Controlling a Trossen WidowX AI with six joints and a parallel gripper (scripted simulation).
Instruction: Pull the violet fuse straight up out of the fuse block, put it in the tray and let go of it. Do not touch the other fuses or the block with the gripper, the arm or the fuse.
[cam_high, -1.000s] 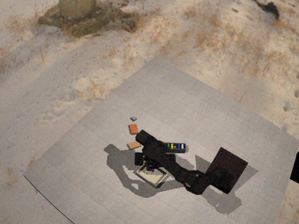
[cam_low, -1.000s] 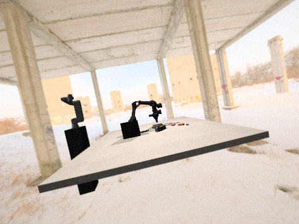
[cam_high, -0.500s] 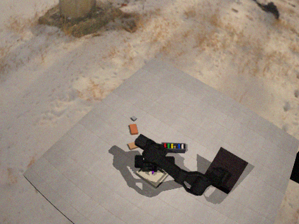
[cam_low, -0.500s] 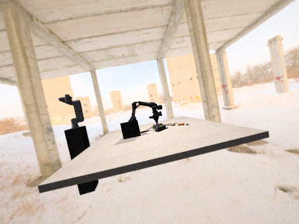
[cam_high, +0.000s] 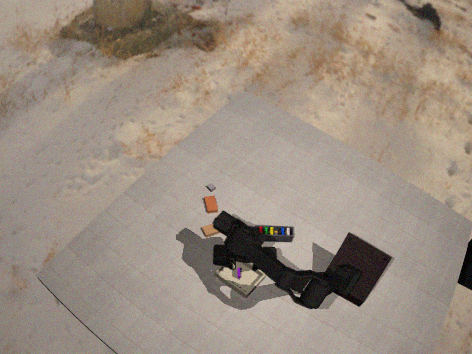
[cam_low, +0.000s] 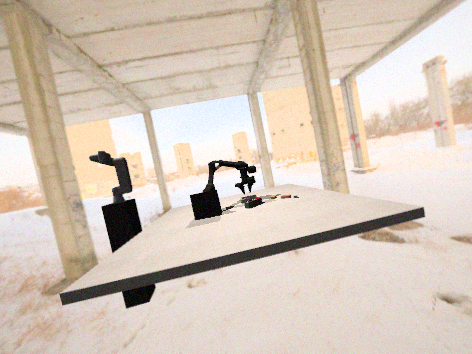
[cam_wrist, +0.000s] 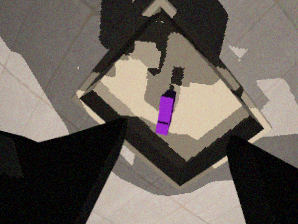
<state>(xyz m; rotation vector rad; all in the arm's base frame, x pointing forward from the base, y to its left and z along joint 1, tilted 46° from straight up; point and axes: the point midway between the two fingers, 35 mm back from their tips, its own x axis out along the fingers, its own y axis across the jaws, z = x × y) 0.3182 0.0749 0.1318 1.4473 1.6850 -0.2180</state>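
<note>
Now: gripper tip 10 mm short of the violet fuse, 10 mm to the right of it and 40 mm above it. From my gripper tip the other things lie so: tray (60 mm below); grey cube (280 mm ahead, 260 mm to the right, 50 mm below).
</note>
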